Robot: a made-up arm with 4 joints. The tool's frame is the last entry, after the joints.
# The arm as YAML. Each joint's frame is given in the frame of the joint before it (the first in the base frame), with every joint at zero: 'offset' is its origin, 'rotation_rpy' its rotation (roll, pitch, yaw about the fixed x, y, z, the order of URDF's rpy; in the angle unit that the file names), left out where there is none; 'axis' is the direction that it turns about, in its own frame. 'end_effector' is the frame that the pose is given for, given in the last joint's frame.
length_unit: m
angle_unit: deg
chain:
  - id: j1
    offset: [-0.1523, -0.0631, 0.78]
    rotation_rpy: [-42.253, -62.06, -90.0]
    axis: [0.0, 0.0, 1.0]
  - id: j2
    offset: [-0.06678, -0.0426, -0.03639]
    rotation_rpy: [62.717, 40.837, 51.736]
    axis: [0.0, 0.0, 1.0]
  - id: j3
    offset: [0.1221, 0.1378, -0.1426]
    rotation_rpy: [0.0, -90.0, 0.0]
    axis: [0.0, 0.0, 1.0]
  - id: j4
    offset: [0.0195, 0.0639, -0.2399]
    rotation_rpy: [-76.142, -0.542, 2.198]
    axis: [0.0, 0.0, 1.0]
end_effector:
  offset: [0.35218, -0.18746, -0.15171]
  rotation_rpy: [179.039, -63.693, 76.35]
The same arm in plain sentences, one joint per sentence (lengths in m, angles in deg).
The arm has four revolute joints in a row. What follows holds with every joint at zero, and every direction is one of the base frame's.
Joint 1 is mounted 0.1523 m along -x and 0.0631 m along -y and 0.78 m along +z from the base frame's origin and rotates about the direction (0.672408, 0.653907, 0.346804).
Joint 2 is mounted 0.056 m along -x and 0.0328 m along +y and 0.0582 m along -z from joint 1 and rotates about +z.
Joint 3 is mounted 0.1378 m along +x and 0.1221 m along -y and 0.1426 m along -z from joint 2 and rotates about +y.
Joint 4 is mounted 0.0639 m along +x and 0.2399 m along -y and 0.0195 m along +z from joint 3 and rotates about the direction (0.970093, 0.239498, -0.0395).
The tool frame, which is the frame that the pose is given for, is mounted 0.1786 m along -x and 0.149 m along +y and 0.3579 m along +z from joint 4; its axes are the base frame's turned by roll 75.78, pitch -3.96 and yaw -11.71 deg (as in URDF: about the fixed x, then y, then z).

